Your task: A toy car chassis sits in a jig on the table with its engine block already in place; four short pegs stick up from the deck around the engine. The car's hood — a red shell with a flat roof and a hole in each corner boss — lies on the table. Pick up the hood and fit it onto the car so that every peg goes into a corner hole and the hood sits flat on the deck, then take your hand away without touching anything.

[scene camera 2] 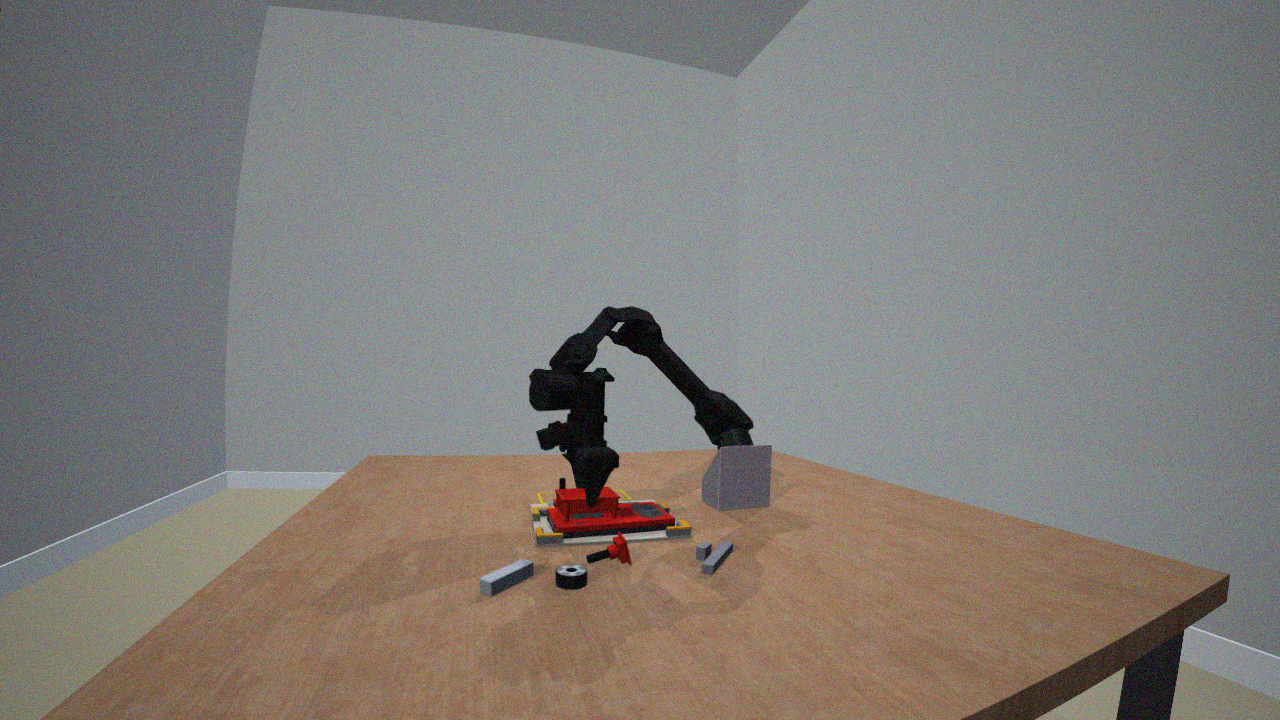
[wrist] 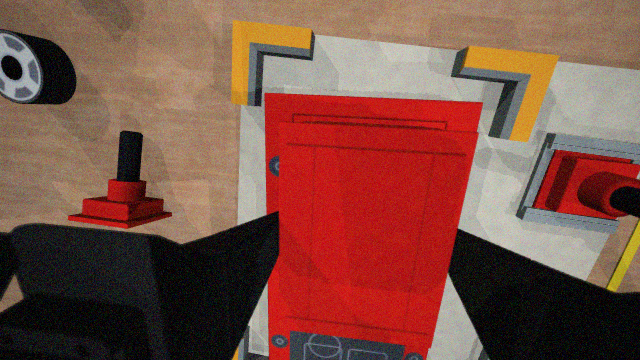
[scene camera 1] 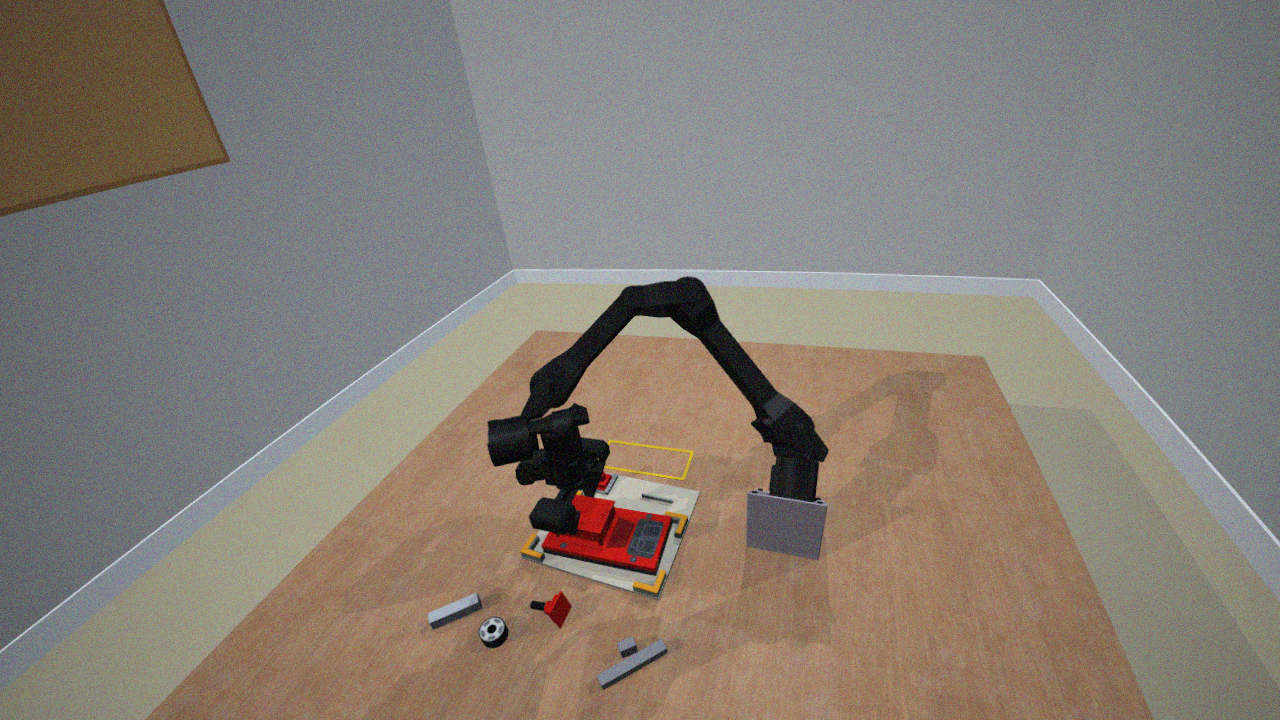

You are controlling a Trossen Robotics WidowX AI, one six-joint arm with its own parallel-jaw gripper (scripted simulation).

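Note:
In scene camera 1 I see my gripper (scene camera 1: 581,517) carrying a red hood (scene camera 1: 597,514), and there is a black wheel (scene camera 1: 493,632) as well. Scene camera 2 gives me the wheel (scene camera 2: 569,576), together with the hood (scene camera 2: 570,501) and my gripper (scene camera 2: 585,500). In the wrist view I see the hood (wrist: 368,213) and my gripper (wrist: 361,228).

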